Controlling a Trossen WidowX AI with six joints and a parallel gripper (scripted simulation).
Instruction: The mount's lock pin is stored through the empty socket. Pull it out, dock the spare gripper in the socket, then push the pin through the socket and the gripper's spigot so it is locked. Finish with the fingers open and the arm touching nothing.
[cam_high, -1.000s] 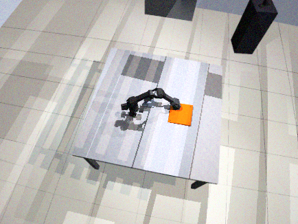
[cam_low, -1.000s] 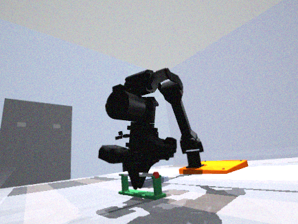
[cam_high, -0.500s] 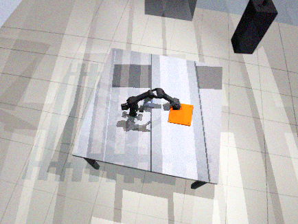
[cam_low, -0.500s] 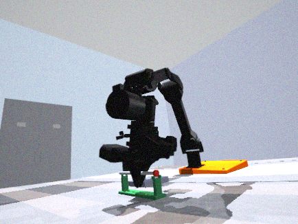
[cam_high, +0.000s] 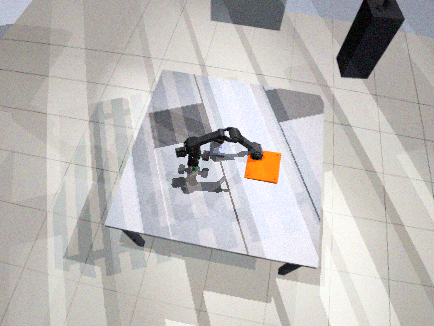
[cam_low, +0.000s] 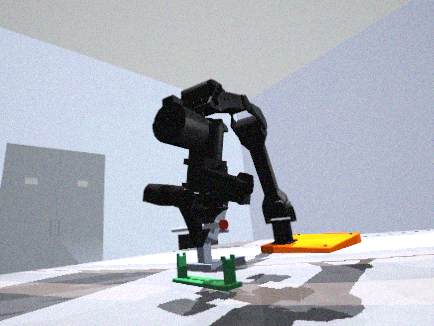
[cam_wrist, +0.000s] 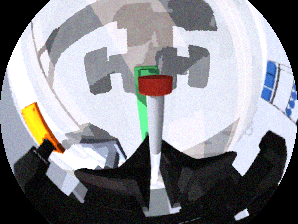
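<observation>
Now: the green rack 30 mm below my gripper tip and 10 mm to the left of it. From my gripper tip the other things lie so: spare gripper (140 mm behind, 80 mm to the right, 70 mm above); then grey mount (130 mm behind, 80 mm to the right).
</observation>
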